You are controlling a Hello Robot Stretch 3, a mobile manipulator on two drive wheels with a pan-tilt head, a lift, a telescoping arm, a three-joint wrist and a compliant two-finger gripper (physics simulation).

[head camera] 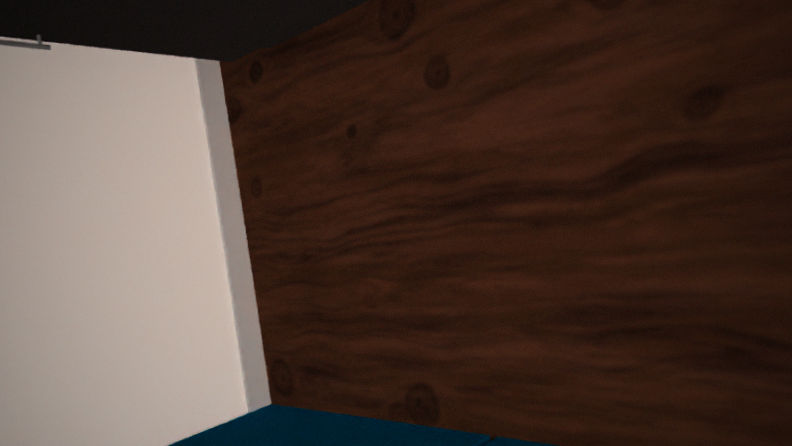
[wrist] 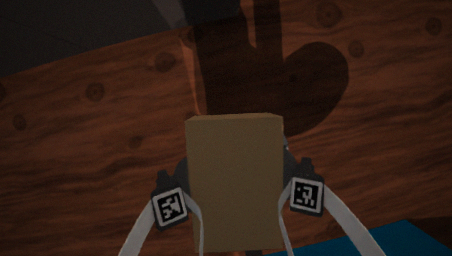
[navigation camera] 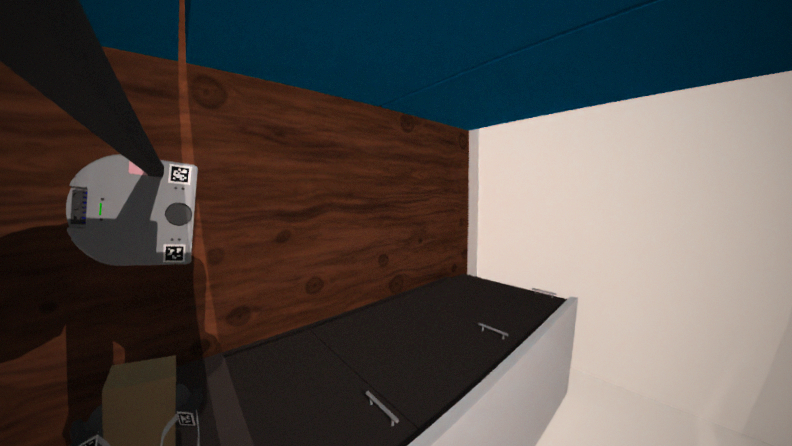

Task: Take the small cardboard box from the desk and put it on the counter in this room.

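The small cardboard box is a plain tan block. My gripper is shut on it, with one finger against each side, and holds it above the wooden floor. The counter has a light grey top and dark fronts with bar handles. In the navigation view it runs from the bottom middle to the right, beside the box. Part of its dark front also shows at the top left of the head view and of the wrist view. The desk does not show.
A pale wall meets the far end of the counter. A blue surface borders the brown wooden floor. My grey base stands at the left in the navigation view.
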